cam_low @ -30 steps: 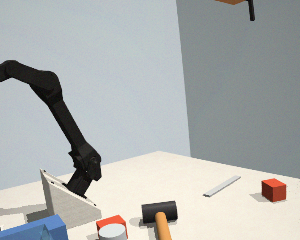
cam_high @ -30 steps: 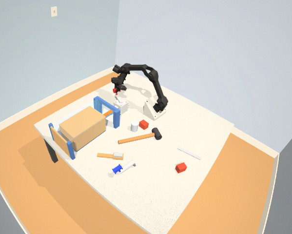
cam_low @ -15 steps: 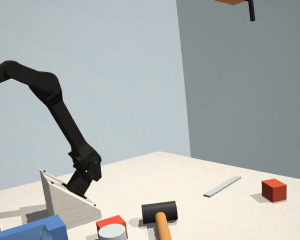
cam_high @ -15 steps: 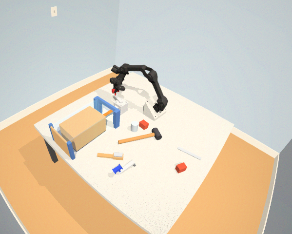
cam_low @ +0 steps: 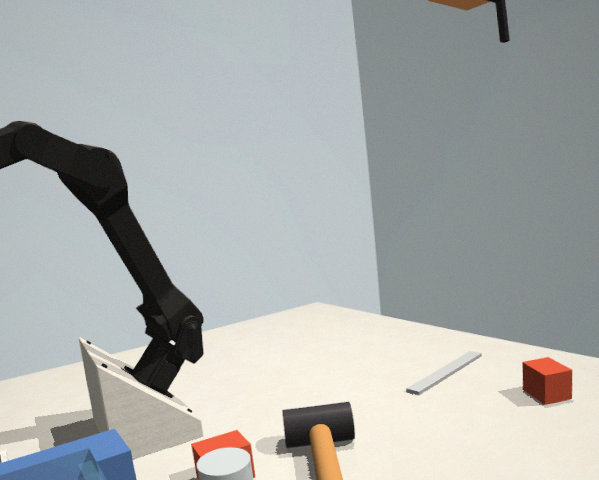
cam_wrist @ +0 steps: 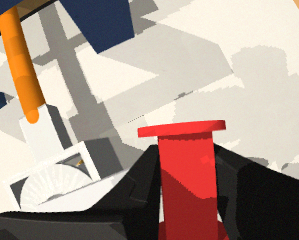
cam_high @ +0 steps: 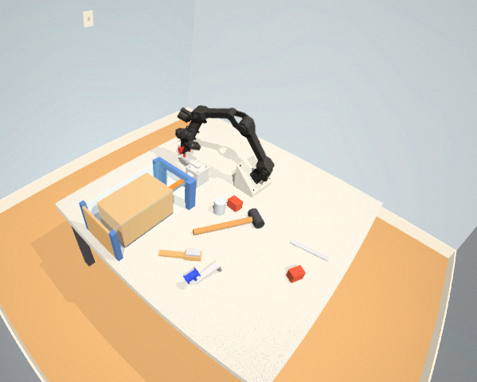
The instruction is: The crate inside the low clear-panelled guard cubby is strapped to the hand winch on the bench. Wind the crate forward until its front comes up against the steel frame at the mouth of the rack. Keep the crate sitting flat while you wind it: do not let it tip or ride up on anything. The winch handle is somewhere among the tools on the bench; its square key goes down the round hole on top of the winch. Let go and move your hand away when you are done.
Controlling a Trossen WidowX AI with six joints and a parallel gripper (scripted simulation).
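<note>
Right now my gripper tip is 1 cm past the grey crank bar, 4 cm to the right of it and 3 cm above it. Round my gripper tip: grey winch: 2 cm behind, 10 cm to the left, 10 cm below; then blue frame: 15 cm ahead, 10 cm to the left, 3 cm below; then red knob: 1 cm behind, 1 cm to the left.
</note>
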